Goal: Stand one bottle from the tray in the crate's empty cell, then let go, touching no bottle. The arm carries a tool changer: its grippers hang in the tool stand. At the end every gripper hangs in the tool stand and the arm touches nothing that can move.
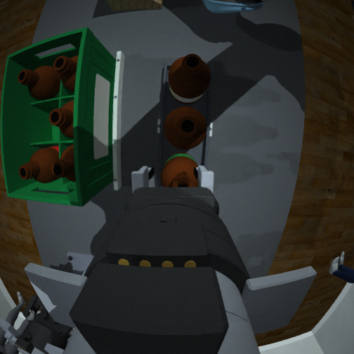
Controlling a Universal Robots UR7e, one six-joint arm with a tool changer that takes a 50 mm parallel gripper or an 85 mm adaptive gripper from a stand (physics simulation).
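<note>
I can see a white rail (119, 65) here, and there's a brown bottle (43, 83). There's a brown bottle (188, 76) as well, plus another, a brown bottle (177, 171).
</note>
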